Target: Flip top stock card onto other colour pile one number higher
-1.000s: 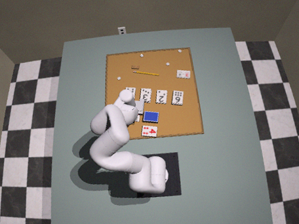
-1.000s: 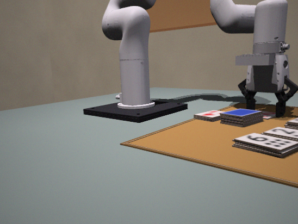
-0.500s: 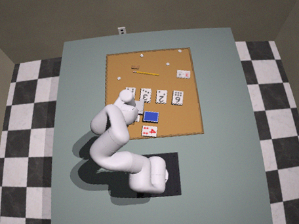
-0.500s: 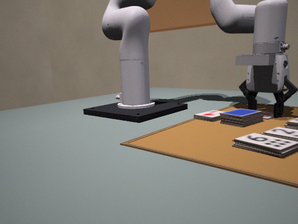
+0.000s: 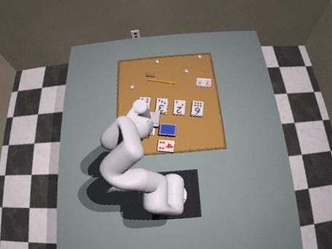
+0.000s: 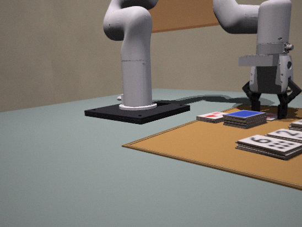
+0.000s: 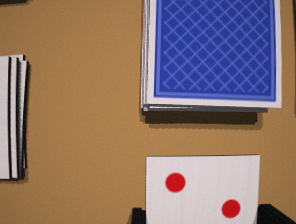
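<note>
My hand is 1 cm above the red 2 card. The rest, counted from my hand: brown mat (17 cm ahead, 13 cm to the right, 3 cm below); red 4 card (11 cm behind, 10 cm to the right, 1 cm below); black 4 card (15 cm ahead, 1 cm to the left).
</note>
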